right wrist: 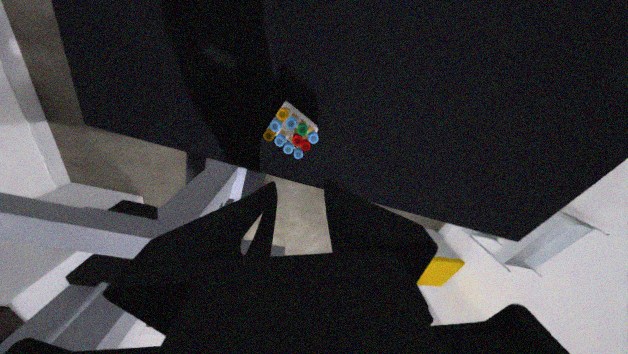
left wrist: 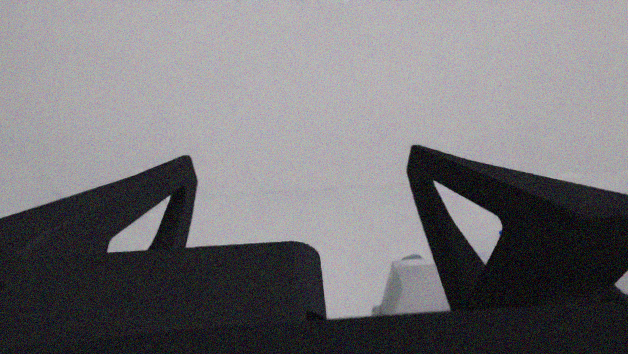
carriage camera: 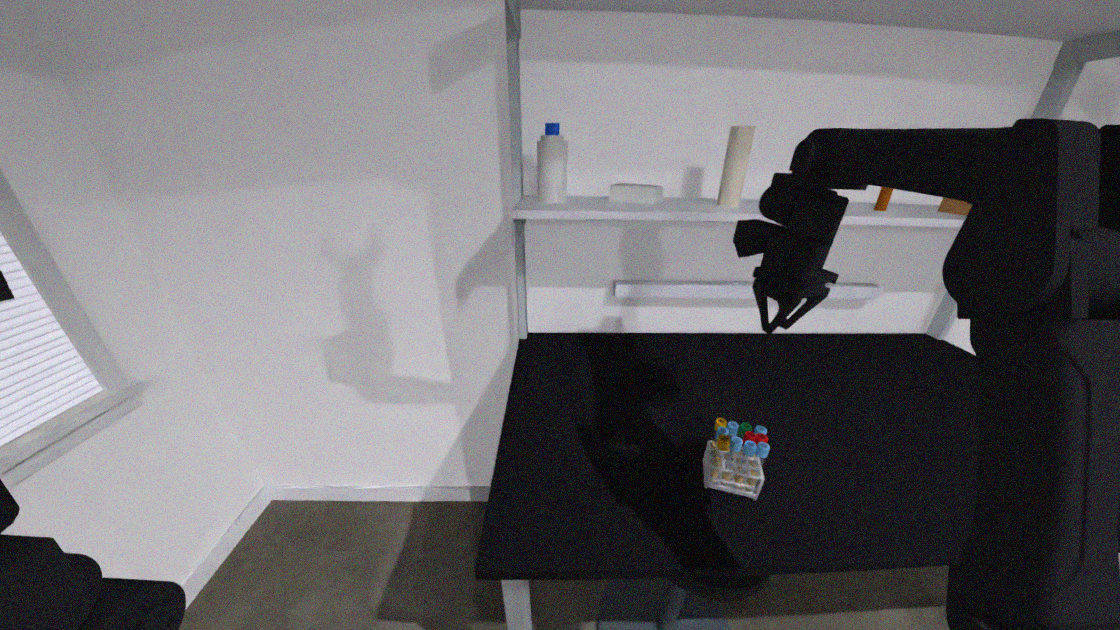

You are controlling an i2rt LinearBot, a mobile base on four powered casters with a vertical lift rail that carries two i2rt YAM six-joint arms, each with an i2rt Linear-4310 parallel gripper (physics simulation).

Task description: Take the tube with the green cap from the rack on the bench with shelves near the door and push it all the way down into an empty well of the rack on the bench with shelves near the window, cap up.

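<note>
The tube with the green cap (carriage camera: 745,428) (right wrist: 302,128) stands cap up in the clear rack (carriage camera: 707,470) (right wrist: 301,114), among tubes with light blue, red and amber caps. The rack is on the black bench (carriage camera: 861,470) (right wrist: 450,100). My right gripper (carriage camera: 770,329) (right wrist: 300,187) is partly open and empty, with a narrow gap between its tips. It hangs high above the bench, behind the rack in the carriage view. My left gripper (left wrist: 303,162) is wide open and empty, facing a pale surface; it does not show in the carriage view. A second rack does not show.
A shelf (carriage camera: 665,210) above the bench holds a bottle with a blue cap (carriage camera: 552,168), a low white box (carriage camera: 635,193) and a beige cylinder (carriage camera: 736,166). A window with blinds (carriage camera: 46,352) is at the left. A yellow block (right wrist: 441,271) shows in the right wrist view.
</note>
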